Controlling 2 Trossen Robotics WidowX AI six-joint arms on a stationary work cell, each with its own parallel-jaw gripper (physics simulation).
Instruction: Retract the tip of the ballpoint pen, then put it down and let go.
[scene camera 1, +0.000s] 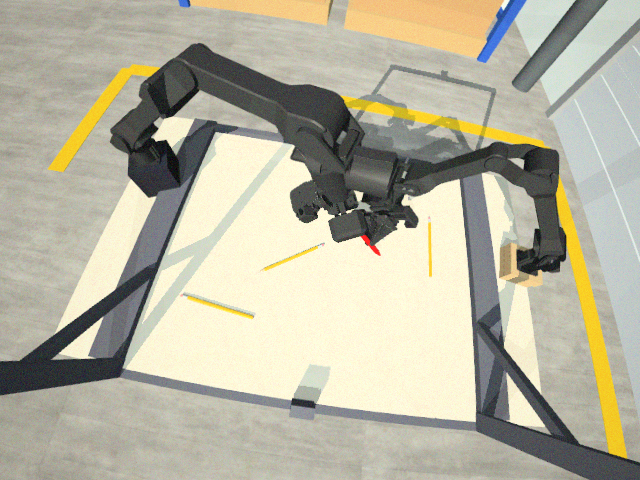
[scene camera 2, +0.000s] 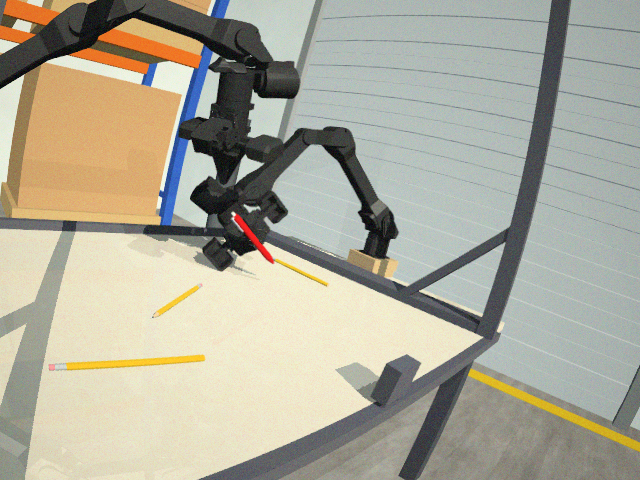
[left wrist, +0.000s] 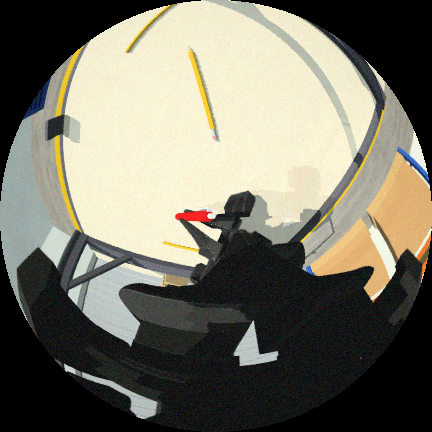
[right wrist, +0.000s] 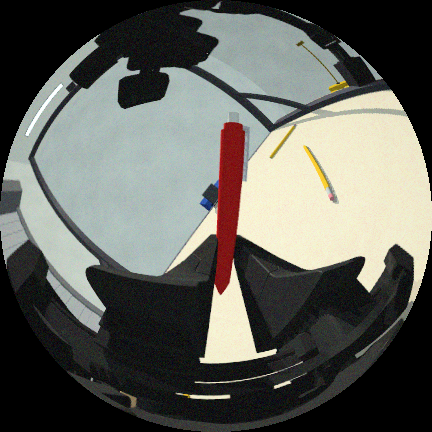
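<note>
My right gripper (scene camera 1: 372, 230) (scene camera 2: 246, 234) (right wrist: 224, 240) is shut on the red ballpoint pen (scene camera 1: 371, 247) (scene camera 2: 254, 239) (left wrist: 192, 216) (right wrist: 229, 189). It holds the pen tilted above the back middle of the cream table (scene camera 1: 366, 343). The pointed end slants down and the grey button end points up. My left gripper (scene camera 1: 343, 206) (scene camera 2: 223, 183) is shut and empty. It hangs point-down just above the pen's button end, a little apart from it. I cannot tell whether the writing tip is out.
Three yellow pencils lie on the table: one in the middle (scene camera 1: 294, 256) (scene camera 2: 176, 300), one at the front left (scene camera 1: 218, 305) (scene camera 2: 142, 362), one at the right (scene camera 1: 430, 248) (scene camera 2: 301, 272). A small grey block (scene camera 1: 310, 395) (scene camera 2: 394, 378) sits at the front edge. Dark frame bars (scene camera 1: 509, 362) ring the table.
</note>
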